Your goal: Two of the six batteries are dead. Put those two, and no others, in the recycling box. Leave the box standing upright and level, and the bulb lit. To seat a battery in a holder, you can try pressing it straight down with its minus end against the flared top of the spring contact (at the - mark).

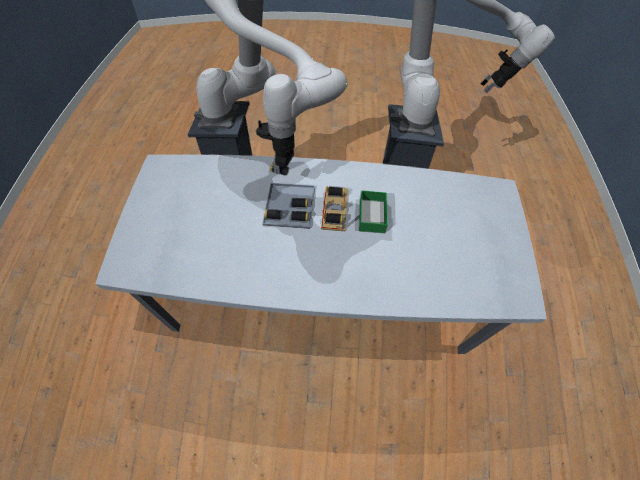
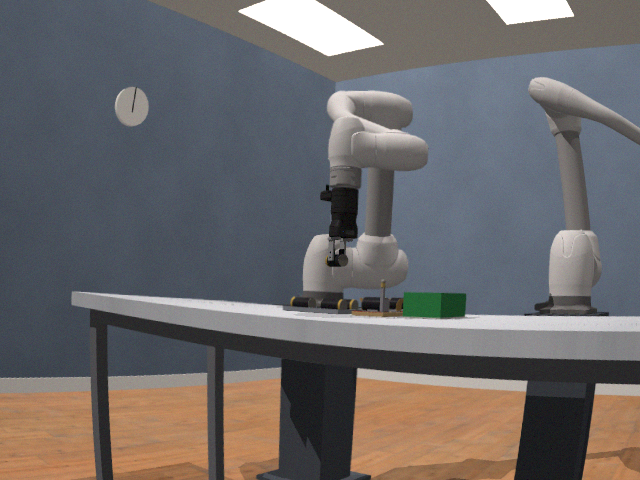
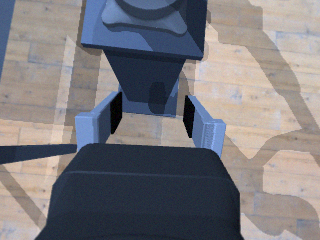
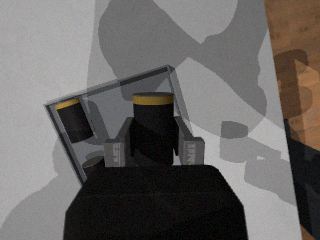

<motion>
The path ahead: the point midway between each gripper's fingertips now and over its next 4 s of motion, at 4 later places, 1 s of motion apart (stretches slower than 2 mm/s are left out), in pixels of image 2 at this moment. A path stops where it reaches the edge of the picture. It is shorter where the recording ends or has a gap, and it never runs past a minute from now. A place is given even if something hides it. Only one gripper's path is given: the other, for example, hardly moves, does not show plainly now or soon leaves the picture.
My right gripper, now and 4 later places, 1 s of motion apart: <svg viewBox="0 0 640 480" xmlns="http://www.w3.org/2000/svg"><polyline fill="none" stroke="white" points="336,261 385,259 390,290 390,301 390,286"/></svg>
</motion>
